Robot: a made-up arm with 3 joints. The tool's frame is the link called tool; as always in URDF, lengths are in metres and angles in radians.
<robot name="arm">
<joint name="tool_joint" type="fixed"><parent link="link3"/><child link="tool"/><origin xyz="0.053 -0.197 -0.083"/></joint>
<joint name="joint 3" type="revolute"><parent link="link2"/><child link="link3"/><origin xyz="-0.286 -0.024 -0.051"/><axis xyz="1 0 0"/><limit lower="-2.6" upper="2.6" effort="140" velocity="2.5"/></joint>
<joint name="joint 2" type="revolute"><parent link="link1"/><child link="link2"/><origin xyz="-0.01 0.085 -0.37"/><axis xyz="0 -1 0"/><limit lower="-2.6" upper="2.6" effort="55" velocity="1.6"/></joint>
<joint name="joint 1" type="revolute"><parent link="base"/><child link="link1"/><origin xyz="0 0 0.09"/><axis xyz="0 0 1"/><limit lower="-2.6" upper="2.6" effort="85" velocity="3"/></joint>
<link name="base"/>
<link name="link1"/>
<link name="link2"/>
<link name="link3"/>
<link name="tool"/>
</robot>
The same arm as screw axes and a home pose.
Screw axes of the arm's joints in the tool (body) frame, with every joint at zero. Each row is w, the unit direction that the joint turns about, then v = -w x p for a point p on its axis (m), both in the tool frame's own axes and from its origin. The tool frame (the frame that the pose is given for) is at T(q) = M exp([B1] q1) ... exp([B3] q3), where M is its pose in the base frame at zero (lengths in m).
B1: w 0 0 1 v 0.136 -0.243 0
B2: w 0 -1 0 v 0.134 0 -0.233
B3: w 1 0 0 v 0 0.083 -0.197
M =
1 0 0 -0.243
0 1 0 -0.136
0 0 1 -0.414
0 0 0 1
Joint limits (deg, base to tool): -148.97..148.97 -148.97..148.97 -148.97..148.97

